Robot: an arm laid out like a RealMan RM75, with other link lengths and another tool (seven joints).
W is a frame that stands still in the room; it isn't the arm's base.
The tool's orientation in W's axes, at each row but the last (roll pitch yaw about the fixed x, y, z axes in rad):
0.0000, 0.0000, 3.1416
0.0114, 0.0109, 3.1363
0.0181, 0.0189, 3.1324
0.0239, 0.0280, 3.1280
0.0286, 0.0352, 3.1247
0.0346, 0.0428, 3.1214
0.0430, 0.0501, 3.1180
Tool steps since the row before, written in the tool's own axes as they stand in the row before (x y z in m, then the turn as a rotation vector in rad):
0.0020, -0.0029, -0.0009, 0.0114, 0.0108, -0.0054
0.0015, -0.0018, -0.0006, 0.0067, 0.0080, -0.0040
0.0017, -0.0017, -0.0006, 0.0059, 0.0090, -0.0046
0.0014, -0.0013, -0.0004, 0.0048, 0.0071, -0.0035
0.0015, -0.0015, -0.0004, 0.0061, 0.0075, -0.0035
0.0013, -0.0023, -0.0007, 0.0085, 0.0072, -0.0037
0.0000, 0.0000, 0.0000, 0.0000, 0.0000, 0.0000
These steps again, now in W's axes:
-0.0020, 0.0029, -0.0009, -0.0114, -0.0108, -0.0054
-0.0015, 0.0018, -0.0006, -0.0067, -0.0080, -0.0040
-0.0017, 0.0017, -0.0007, -0.0059, -0.0090, -0.0045
-0.0014, 0.0013, -0.0005, -0.0048, -0.0071, -0.0035
-0.0015, 0.0015, -0.0005, -0.0061, -0.0075, -0.0035
-0.0012, 0.0023, -0.0008, -0.0085, -0.0072, -0.0038
0.0000, 0.0000, 0.0000, 0.0000, 0.0000, 0.0000

